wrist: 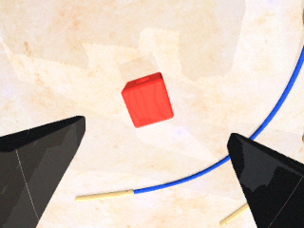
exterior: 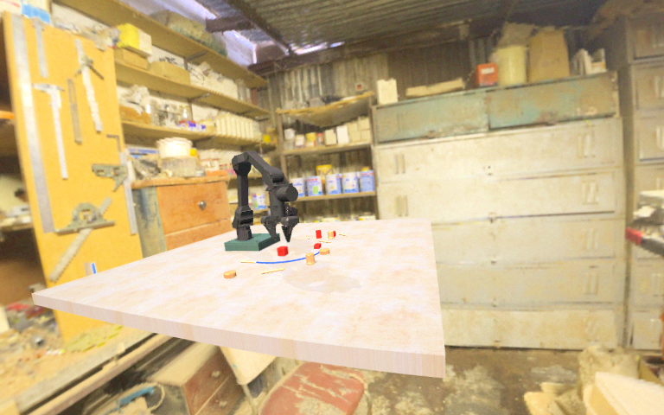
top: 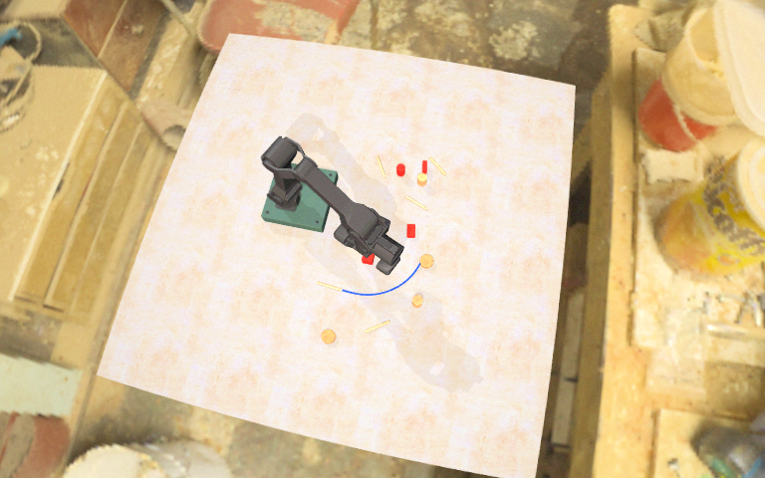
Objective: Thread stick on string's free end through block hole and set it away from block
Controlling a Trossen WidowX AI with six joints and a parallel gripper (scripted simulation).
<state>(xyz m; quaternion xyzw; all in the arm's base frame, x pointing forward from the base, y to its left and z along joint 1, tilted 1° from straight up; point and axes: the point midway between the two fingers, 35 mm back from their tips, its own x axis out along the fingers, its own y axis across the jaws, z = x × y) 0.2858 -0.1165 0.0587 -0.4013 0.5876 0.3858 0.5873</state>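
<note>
The red block is 4 cm below my gripper tip, 1 cm to the left of it and 1 cm behind it. The rest, counted from my gripper tip: red piece: 12 cm to the left, 10 cm ahead, 5 cm below; round wooden button: 16 cm ahead, 5 cm below, 4 cm to the left; thin wooden stick: 10 cm to the right, 8 cm behind, 6 cm below.
</note>
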